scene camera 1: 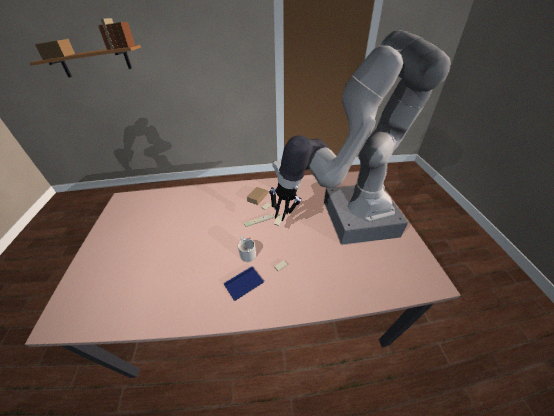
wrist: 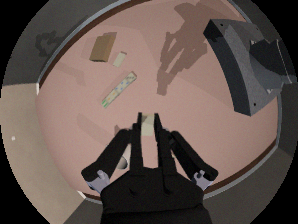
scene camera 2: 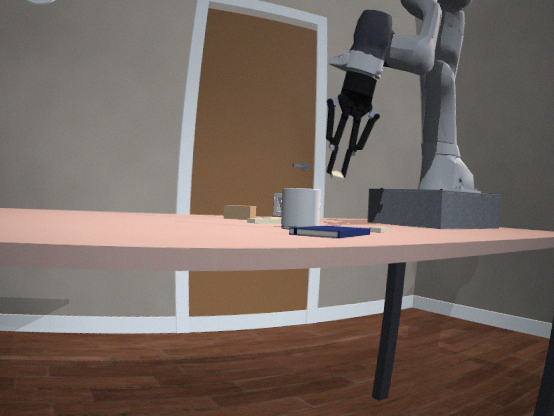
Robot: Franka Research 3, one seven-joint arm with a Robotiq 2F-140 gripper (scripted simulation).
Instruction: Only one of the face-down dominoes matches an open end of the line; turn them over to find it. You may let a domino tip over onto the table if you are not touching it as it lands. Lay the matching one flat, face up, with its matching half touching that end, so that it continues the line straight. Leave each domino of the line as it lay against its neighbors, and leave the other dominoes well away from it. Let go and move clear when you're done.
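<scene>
I can see my gripper [scene camera 2: 335, 175], and the wrist view has it as well [wrist: 147, 118]. There is also a mug [scene camera 2: 300, 207].
</scene>
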